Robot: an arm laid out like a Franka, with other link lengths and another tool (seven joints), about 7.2 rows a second.
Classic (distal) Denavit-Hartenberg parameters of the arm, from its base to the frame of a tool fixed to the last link. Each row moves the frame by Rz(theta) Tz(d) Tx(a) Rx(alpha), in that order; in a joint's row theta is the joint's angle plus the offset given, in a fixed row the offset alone. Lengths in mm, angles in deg.
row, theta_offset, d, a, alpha
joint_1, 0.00, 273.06, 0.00, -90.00
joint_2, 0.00, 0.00, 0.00, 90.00
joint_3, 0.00, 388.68, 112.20, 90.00
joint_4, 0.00, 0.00, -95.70, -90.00
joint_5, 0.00, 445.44, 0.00, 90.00
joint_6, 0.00, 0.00, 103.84, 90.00
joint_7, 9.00, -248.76, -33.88, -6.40
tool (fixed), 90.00, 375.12, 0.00, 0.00
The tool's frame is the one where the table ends.
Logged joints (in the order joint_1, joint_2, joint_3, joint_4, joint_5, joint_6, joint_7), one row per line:
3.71 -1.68 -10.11 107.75 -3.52 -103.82 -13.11
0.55 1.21 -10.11 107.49 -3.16 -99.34 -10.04
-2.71 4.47 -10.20 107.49 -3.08 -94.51 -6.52
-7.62 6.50 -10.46 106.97 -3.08 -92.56 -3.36
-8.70 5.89 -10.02 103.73 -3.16 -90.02 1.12
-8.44 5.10 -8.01 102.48 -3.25 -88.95 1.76
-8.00 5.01 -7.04 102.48 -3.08 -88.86 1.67
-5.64 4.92 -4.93 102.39 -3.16 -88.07 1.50
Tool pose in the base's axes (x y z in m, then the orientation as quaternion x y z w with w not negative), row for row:
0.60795 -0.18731 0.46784 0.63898 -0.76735 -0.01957 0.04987
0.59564 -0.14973 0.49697 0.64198 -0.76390 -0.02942 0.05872
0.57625 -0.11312 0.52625 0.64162 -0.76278 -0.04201 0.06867
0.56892 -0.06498 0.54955 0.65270 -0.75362 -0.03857 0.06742
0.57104 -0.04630 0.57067 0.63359 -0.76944 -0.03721 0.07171
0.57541 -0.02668 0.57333 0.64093 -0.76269 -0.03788 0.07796
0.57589 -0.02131 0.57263 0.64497 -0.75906 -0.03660 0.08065
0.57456 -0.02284 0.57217 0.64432 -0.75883 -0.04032 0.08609
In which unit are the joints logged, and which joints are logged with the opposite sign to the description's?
The joints are logged in degrees. Opposite sign: joint_1, joint_2, joint_4, joint_5, joint_6.
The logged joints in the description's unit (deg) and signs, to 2 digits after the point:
-3.71 1.68 -10.11 -107.75 3.52 103.82 -13.11
-0.55 -1.21 -10.11 -107.49 3.16 99.34 -10.04
2.71 -4.47 -10.20 -107.49 3.08 94.51 -6.52
7.62 -6.50 -10.46 -106.97 3.08 92.56 -3.36
8.70 -5.89 -10.02 -103.73 3.16 90.02 1.12
8.44 -5.10 -8.01 -102.48 3.25 88.95 1.76
8.00 -5.01 -7.04 -102.48 3.08 88.86 1.67
5.64 -4.92 -4.93 -102.39 3.16 88.07 1.50

